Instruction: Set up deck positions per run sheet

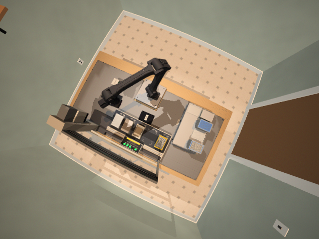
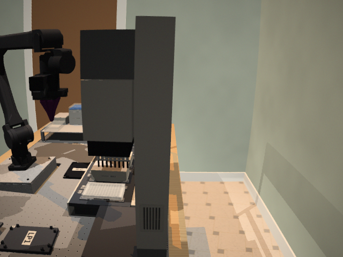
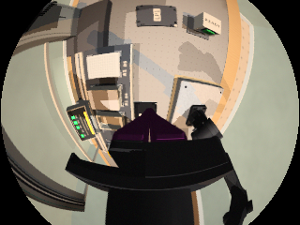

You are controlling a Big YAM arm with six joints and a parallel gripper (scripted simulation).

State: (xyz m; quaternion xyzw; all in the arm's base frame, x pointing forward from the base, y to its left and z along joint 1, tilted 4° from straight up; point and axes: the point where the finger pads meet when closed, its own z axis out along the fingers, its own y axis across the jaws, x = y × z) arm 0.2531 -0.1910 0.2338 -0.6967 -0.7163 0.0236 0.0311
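My hand is 190 mm past the green button box, 200 mm to the left of it and 220 mm above it. The rest, counted from my hand: cream reservoir 170 mm ahead, 210 mm to the left, 230 mm below; regrip nest 10 mm ahead, 210 mm to the left, 280 mm below; pale block 170 mm ahead, 80 mm to the left, 210 mm below.
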